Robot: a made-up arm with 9 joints. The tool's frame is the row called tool. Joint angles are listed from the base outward.
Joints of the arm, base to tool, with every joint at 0 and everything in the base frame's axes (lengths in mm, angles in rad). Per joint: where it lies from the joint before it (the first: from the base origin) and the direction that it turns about. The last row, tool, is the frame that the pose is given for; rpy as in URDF.
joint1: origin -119.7 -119.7 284.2 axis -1 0 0
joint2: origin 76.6 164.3 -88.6 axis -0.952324 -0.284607 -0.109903
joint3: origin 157.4 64.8 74.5 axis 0 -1 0
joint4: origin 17 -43.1 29.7 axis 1 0 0
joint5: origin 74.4 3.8 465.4 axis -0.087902 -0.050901 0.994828
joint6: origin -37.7 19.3 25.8 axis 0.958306 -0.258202 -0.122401
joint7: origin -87.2 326.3 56.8 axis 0 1 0
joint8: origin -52.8 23 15.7 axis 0 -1 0
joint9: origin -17.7 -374.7 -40.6 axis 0 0 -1
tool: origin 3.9 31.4 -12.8 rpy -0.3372 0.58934 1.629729
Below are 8 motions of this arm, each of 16 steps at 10 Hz.
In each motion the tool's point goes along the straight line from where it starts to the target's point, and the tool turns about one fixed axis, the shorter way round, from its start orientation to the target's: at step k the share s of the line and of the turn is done. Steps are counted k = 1, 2, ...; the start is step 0. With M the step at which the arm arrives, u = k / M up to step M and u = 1 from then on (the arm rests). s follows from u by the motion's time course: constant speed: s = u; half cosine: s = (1 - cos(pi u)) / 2; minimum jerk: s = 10 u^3 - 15 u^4 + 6 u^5.
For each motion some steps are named. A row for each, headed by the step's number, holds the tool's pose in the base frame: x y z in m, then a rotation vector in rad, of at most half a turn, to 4 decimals.
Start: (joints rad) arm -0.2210 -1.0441 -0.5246 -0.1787 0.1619 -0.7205 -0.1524 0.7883 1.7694
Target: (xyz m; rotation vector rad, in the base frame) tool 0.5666 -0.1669 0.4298 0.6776 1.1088 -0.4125
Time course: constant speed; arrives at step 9
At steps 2, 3, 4, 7, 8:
2: 0.5496 -0.2827 0.4701 0.3708 0.2935 0.5291
3: 0.5520 -0.2662 0.4643 0.4213 0.4159 0.4024
4: 0.5544 -0.2496 0.4586 0.4696 0.5364 0.2731
7: 0.5617 -0.2000 0.4413 0.6014 0.8862 -0.1303
8: 0.5642 -0.1834 0.4356 0.6407 0.9986 -0.2701

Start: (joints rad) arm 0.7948 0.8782 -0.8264 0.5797 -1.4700 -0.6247 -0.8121 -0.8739 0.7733
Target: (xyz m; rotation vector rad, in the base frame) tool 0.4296 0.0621 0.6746 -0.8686 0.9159 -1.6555
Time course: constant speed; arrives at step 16
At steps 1, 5, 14, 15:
1: 0.4526 0.4230 0.3216 -0.4623 1.1711 -1.4471
5: 0.4465 0.3268 0.4157 -0.5708 1.1084 -1.5073
14: 0.4327 0.1102 0.6275 -0.8146 0.9531 -1.6305
15: 0.4311 0.0862 0.6511 -0.8416 0.9346 -1.6431

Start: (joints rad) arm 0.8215 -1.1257 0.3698 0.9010 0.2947 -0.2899 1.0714 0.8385 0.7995
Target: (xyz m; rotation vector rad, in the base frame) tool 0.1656 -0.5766 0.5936 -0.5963 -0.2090 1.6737
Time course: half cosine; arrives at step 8
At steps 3, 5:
3: 0.0791 -0.5774 0.4397 -0.1051 -0.1004 1.4151
5: 0.1270 -0.5770 0.5249 -0.3729 -0.1601 1.5647

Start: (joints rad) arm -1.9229 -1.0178 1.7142 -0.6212 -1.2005 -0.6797 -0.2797 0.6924 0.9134
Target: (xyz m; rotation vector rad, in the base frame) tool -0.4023 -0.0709 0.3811 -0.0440 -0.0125 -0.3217
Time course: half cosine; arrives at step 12
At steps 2, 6, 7, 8, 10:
2: -0.2606 -0.5358 0.4193 1.2288 1.3340 -0.6478
6: -0.3263 -0.3201 0.4016 0.6332 0.7067 -0.5224
7: -0.3460 -0.2556 0.3963 0.4568 0.5200 -0.4758
8: -0.3643 -0.1955 0.3913 0.2932 0.3464 -0.4289
10: -0.3921 -0.1043 0.3838 0.0461 0.0835 -0.3517

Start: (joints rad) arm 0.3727 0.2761 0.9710 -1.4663 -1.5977 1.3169 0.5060 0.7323 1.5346
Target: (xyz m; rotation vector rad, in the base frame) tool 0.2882 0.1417 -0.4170 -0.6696 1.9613 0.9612
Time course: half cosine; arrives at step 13
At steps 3, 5, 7, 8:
3: 0.2414 0.4427 -0.0970 -0.2515 -2.8006 -0.2337
5: 0.2519 0.3749 -0.1691 -0.0148 -3.0503 -0.4990
7: 0.2647 0.2931 -0.2561 -0.2766 2.7599 0.7249
8: 0.2709 0.2528 -0.2989 -0.3985 2.5548 0.8053

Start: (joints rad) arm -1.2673 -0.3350 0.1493 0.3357 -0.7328 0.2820 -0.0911 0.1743 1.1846
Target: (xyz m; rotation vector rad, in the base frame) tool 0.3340 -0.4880 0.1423 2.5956 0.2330 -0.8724
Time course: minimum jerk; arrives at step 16
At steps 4, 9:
4: 0.1006 -0.5746 0.3389 1.8708 0.3495 -0.0693
9: 0.2340 -0.5251 0.2265 2.3063 0.2953 -0.5031

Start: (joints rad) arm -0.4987 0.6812 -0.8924 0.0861 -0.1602 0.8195 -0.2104 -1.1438 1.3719
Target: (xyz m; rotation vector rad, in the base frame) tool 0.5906 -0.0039 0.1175 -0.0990 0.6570 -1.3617
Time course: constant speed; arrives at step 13
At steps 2, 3, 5, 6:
2: 0.3853 0.1118 0.7168 0.7404 1.4144 0.1003
3: 0.4040 0.1013 0.6623 0.6713 1.3697 -0.0483
5: 0.4413 0.0803 0.5534 0.5282 1.2650 -0.3366
6: 0.4600 0.0697 0.4989 0.4543 1.2053 -0.4762

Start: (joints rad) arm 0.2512 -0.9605 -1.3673 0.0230 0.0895 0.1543 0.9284 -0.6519 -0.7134
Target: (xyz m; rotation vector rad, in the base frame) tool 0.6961 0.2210 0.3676 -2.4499 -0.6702 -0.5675
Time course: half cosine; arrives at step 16
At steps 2, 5, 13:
2: 0.7878 -0.0457 0.2173 -2.3805 -0.3137 -0.9714
5: 0.7702 0.0054 0.2460 -2.4003 -0.3831 -0.8964
13: 0.7041 0.1976 0.3544 -2.4472 -0.6396 -0.6040

